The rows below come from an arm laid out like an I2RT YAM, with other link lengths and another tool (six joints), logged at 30 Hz.
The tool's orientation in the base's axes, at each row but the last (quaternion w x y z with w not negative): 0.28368 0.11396 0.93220 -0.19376; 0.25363 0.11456 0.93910 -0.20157; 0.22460 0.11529 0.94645 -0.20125; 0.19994 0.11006 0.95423 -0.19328; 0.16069 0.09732 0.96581 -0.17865; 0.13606 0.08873 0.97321 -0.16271; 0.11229 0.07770 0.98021 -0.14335; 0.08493 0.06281 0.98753 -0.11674
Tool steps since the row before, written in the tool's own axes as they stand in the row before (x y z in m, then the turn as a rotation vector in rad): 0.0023 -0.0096 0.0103 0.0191 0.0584 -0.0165; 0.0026 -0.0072 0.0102 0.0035 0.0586 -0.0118; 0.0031 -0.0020 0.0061 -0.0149 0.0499 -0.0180; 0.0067 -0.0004 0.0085 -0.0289 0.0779 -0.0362; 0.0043 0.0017 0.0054 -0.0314 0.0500 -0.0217; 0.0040 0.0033 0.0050 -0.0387 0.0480 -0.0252; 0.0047 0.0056 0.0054 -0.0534 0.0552 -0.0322; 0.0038 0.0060 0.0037 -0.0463 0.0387 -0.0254
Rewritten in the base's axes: 0.0000 -0.0128 -0.0063 -0.0047 0.0615 -0.0157; -0.0001 -0.0106 -0.0071 0.0106 0.0578 -0.0113; -0.0010 -0.0040 -0.0058 0.0216 0.0504 0.0053; -0.0032 -0.0030 -0.0099 0.0360 0.0813 0.0176; -0.0021 0.0001 -0.0068 0.0355 0.0499 0.0143; -0.0019 0.0019 -0.0067 0.0411 0.0483 0.0203; -0.0024 0.0043 -0.0077 0.0552 0.0555 0.0285; -0.0023 0.0053 -0.0056 0.0469 0.0386 0.0243
